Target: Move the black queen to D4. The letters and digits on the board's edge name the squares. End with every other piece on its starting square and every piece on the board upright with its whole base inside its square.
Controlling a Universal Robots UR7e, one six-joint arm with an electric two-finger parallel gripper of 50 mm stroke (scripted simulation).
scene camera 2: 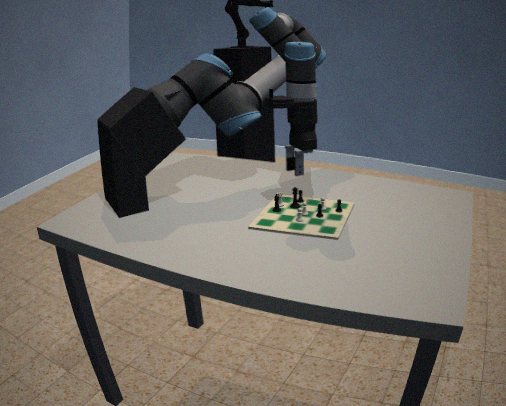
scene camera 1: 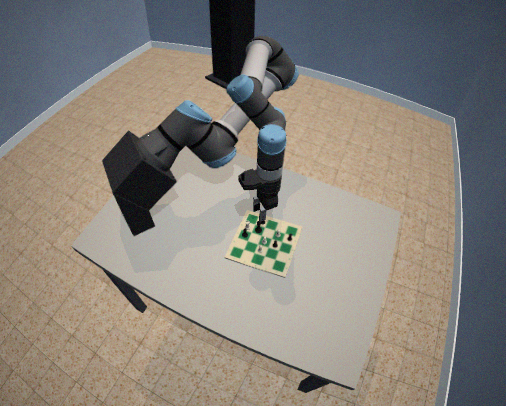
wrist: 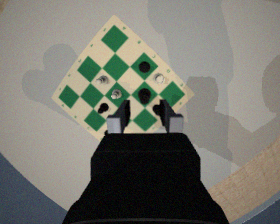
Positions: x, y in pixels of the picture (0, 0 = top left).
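Labels:
A green-and-cream chessboard is visible in the wrist view (116, 51), as it is in scene camera 1 and scene camera 2. On the chessboard, (scene camera 1: 276, 261) and (scene camera 2: 323, 226) are the same spot.

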